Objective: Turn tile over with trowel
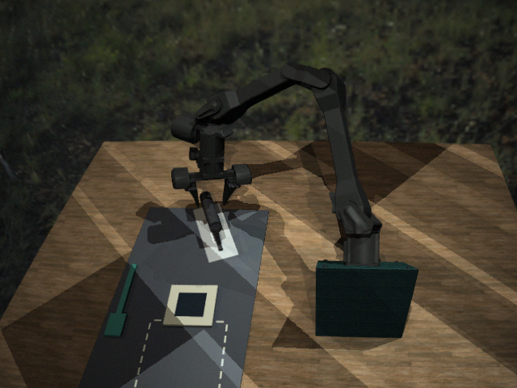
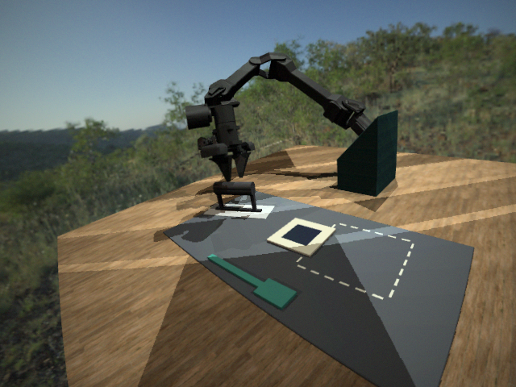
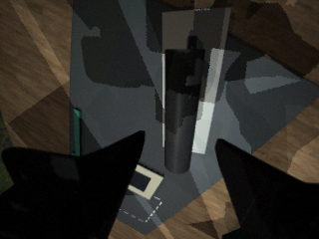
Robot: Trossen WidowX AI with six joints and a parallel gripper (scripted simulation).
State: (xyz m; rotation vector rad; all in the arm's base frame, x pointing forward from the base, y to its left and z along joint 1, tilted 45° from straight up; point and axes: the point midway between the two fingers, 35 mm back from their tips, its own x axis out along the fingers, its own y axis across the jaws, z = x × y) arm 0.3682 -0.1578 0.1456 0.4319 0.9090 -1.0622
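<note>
My gripper tip is 1 cm to the right of the pale grey flat trowel and 6 cm above it. From my gripper tip the other things lie so: tile (23 cm to the left, 9 cm below); green trowel (17 cm ahead, 26 cm to the left, 9 cm below); dark mat (3 cm ahead, 23 cm to the left, 12 cm below).
</note>
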